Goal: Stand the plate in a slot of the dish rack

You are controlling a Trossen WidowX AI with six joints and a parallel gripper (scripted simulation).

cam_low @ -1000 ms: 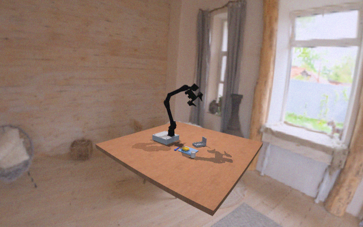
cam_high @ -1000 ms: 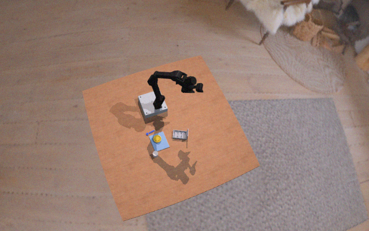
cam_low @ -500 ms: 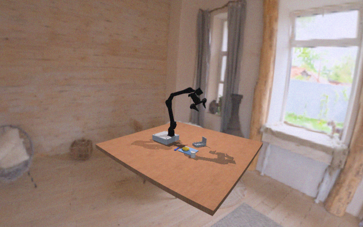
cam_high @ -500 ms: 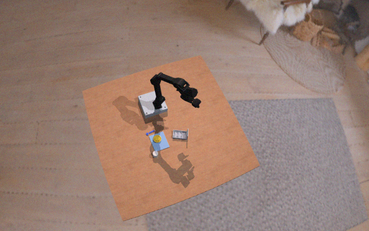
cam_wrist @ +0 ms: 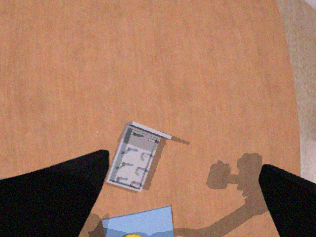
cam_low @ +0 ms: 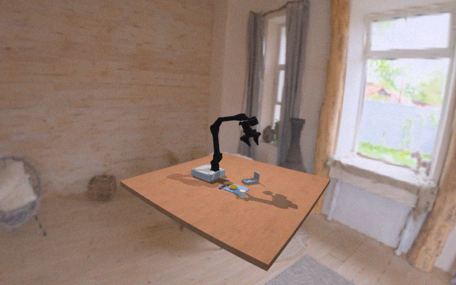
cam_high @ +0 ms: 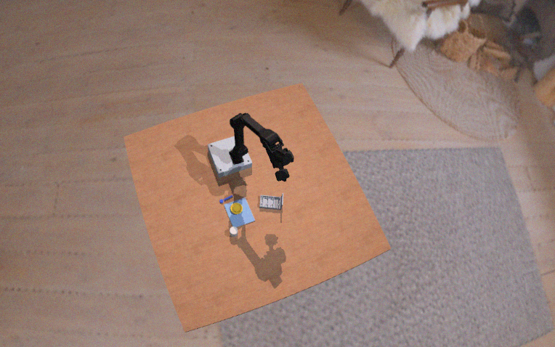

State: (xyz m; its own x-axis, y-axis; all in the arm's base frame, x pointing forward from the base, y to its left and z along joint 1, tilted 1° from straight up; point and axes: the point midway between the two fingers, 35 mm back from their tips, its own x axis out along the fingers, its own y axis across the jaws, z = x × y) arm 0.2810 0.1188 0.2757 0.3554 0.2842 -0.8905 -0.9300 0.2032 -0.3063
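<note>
The yellow plate lies 1 cm behind my gripper tip, 24 cm to the right of it and 28 cm below it. From my gripper tip the other things lie so: blue spoon 9 cm behind, 28 cm to the right, 30 cm below; then grey dish rack 2 cm ahead, 4 cm to the right, 28 cm below; then light blue mat 1 cm ahead, 23 cm to the right, 30 cm below.
</note>
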